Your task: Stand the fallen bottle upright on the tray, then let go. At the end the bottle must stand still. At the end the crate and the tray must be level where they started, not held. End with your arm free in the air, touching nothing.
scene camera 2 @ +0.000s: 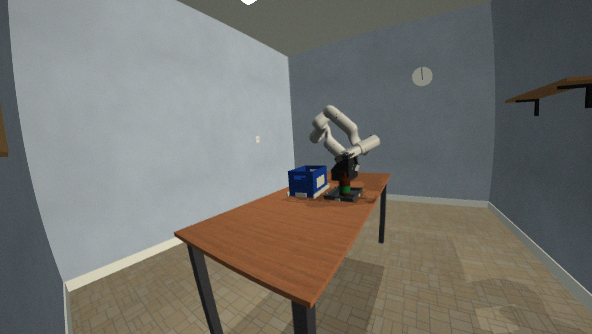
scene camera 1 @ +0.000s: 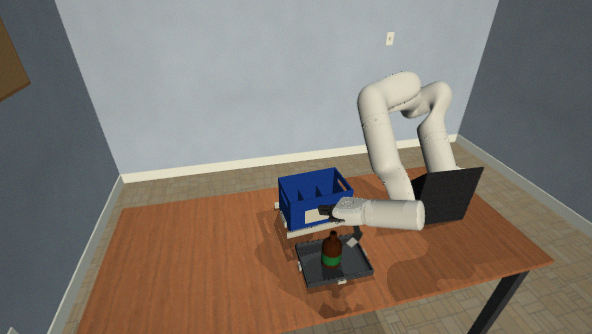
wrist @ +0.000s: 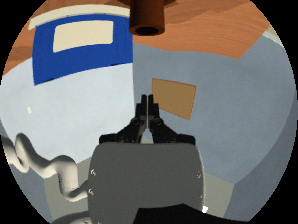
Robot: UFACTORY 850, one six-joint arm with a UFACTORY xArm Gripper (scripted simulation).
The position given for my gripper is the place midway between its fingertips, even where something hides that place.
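Observation:
Through scene camera 1 I can see my gripper (scene camera 1: pixel 319 209), together with a blue crate (scene camera 1: pixel 300 195) and a tray (scene camera 1: pixel 353 260). Scene camera 2 gives me the crate again (scene camera 2: pixel 301 180). In the wrist view I find my gripper (wrist: pixel 147 101), while the tray is out of frame in the wrist view.

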